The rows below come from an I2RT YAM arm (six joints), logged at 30 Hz.
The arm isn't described. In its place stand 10 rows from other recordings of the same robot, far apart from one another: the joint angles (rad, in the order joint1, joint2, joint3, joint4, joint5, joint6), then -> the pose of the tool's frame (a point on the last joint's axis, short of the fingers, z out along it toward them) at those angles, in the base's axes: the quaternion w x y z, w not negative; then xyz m.
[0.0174 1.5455 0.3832 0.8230 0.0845 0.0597] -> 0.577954 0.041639 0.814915 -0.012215 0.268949 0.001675 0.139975
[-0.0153 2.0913 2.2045 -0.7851 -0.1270 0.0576] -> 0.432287 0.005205 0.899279 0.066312 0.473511 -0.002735 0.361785
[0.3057 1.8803 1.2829 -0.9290 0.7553 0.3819] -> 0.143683 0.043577 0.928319 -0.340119 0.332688 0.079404 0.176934
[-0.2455 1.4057 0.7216 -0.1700 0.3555 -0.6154] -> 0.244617 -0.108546 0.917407 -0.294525 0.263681 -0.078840 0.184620
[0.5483 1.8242 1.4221 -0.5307 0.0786 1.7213] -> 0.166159 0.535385 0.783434 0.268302 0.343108 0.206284 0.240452
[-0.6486 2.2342 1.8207 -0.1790 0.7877 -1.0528] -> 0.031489 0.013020 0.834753 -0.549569 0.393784 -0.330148 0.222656
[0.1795 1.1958 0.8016 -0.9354 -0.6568 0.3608] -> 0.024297 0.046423 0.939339 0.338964 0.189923 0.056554 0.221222
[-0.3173 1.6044 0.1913 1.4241 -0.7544 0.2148] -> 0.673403 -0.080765 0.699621 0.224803 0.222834 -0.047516 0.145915
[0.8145 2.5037 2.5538 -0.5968 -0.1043 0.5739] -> 0.346986 -0.129831 0.861201 0.347963 0.386556 0.415138 0.286031
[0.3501 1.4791 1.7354 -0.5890 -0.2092 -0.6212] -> 0.583286 -0.431664 0.688043 0.006269 0.298492 0.116863 0.460999
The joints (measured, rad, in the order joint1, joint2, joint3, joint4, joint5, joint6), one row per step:
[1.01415 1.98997 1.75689 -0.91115 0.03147 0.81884]
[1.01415 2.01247 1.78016 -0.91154 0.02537 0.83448]
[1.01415 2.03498 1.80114 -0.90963 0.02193 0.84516]
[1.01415 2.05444 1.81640 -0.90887 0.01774 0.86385]
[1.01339 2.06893 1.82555 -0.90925 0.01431 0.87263]
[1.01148 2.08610 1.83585 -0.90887 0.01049 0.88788]
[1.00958 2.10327 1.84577 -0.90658 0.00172 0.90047]
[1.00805 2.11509 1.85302 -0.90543 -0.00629 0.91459]
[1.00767 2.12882 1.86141 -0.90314 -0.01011 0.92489]
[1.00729 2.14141 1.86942 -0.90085 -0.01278 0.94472]
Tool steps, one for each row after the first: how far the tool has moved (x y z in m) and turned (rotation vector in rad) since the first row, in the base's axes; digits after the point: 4 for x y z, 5 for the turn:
[0.0027 0.0047 -0.0023 0.00705 0.00977 -0.01171]
[0.0054 0.0094 -0.0052 0.01159 0.01585 -0.02000]
[0.0075 0.0130 -0.0088 0.01508 0.02721 -0.03533]
[0.0092 0.0153 -0.0122 0.01384 0.03578 -0.04278]
[0.0116 0.0177 -0.0164 0.01362 0.04720 -0.05719]
[0.0138 0.0203 -0.0208 0.01626 0.06086 -0.06718]
[0.0154 0.0221 -0.0236 0.02015 0.07368 -0.07851]
[0.0169 0.0244 -0.0270 0.02151 0.08170 -0.08691]
[0.0183 0.0265 -0.0301 0.02510 0.09160 -0.10449]

